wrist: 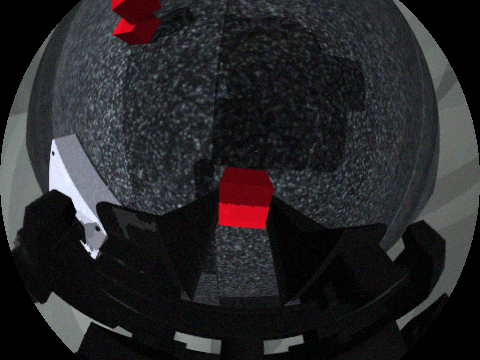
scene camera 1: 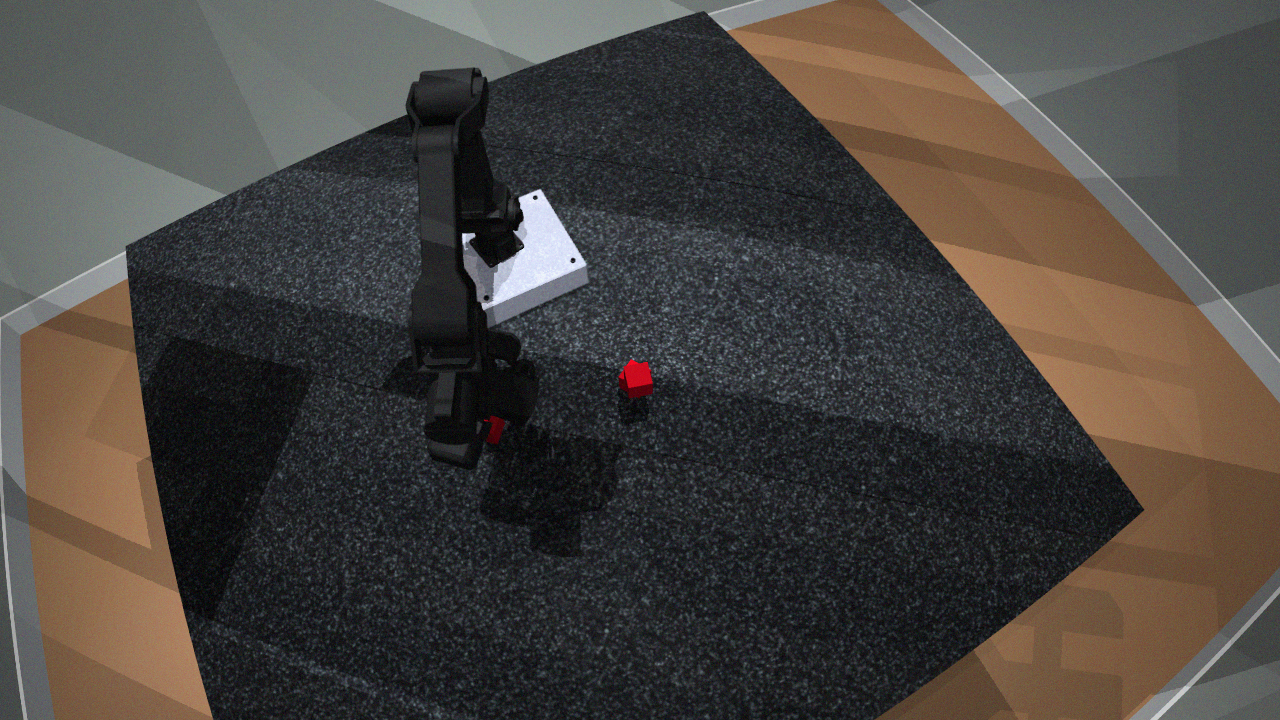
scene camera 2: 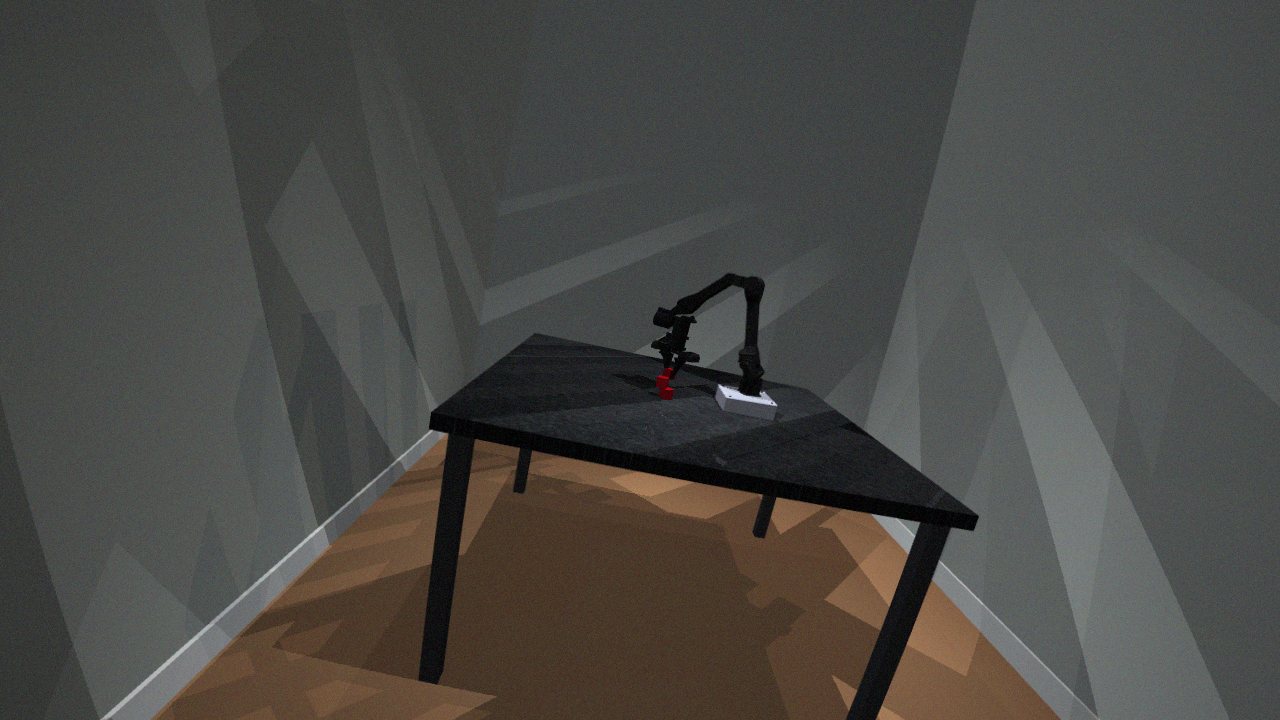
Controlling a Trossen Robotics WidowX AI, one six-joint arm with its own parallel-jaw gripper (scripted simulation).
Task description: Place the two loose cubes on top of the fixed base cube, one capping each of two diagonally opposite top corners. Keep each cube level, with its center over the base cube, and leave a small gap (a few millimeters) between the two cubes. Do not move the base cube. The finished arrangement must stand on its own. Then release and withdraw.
Labels:
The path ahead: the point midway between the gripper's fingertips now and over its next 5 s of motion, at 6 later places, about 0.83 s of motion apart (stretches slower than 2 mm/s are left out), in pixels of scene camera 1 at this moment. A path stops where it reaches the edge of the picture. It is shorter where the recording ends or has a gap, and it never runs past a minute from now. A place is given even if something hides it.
My gripper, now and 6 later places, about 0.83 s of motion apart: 487, 425; 480, 408; 492, 390; 552, 376; 597, 355; 629, 333; 630, 345

